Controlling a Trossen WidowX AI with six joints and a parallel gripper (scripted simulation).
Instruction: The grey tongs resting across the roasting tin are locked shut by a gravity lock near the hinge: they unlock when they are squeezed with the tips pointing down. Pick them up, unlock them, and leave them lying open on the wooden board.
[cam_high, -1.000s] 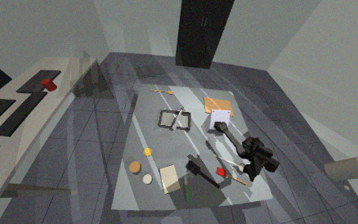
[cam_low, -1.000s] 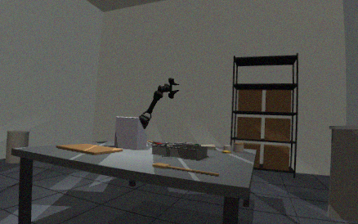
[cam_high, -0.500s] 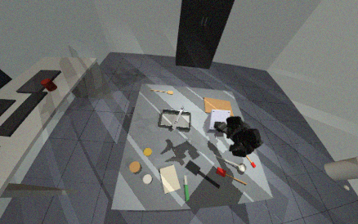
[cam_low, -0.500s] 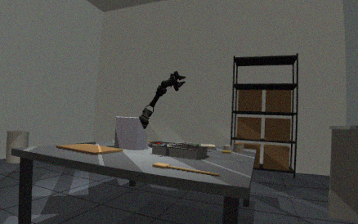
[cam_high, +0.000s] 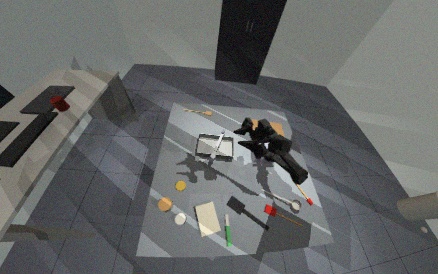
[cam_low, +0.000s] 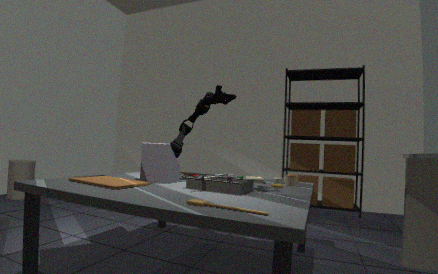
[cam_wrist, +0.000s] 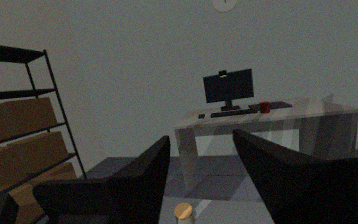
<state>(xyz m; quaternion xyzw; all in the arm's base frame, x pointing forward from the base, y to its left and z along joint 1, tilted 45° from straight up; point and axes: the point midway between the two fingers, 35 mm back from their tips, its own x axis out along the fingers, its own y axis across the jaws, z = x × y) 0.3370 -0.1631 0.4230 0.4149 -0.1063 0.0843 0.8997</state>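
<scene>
Now: gripper tip 50 cm above the yellow lock piece, 35 cm to the left of it and 1 cm past it. The rest, counted from my gripper tip: cream block 54 cm below, 26 cm to the left, 7 cm ahead; then roasting tin 53 cm below, 28 cm to the right, 4 cm ahead; then black spatula 55 cm below, 22 cm to the left, 19 cm behind.
</scene>
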